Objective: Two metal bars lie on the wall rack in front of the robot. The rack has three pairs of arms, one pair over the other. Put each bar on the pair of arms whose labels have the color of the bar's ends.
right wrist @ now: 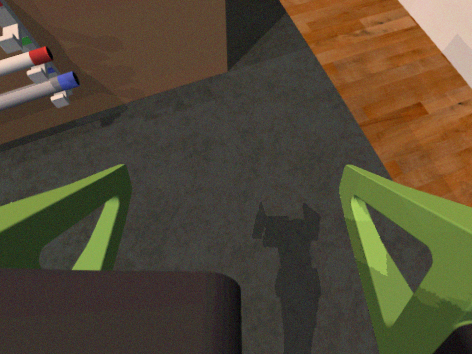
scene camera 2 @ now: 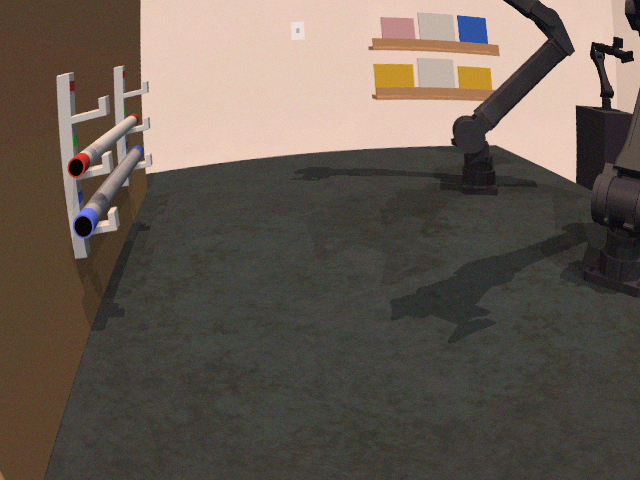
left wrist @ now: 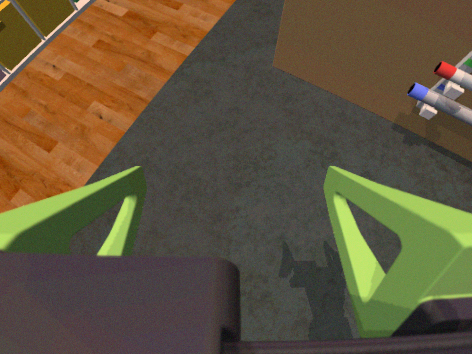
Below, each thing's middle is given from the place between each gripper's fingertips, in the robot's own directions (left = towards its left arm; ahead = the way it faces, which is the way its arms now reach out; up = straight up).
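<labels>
The blue-ended bar (scene camera 2: 84, 224) is well below my left hand, and I see that it is also far ahead of that hand and far to the right of it.
Counted from my right hand, the blue-ended bar is a long way below, a long way ahead and, this time, far to the left.
</labels>
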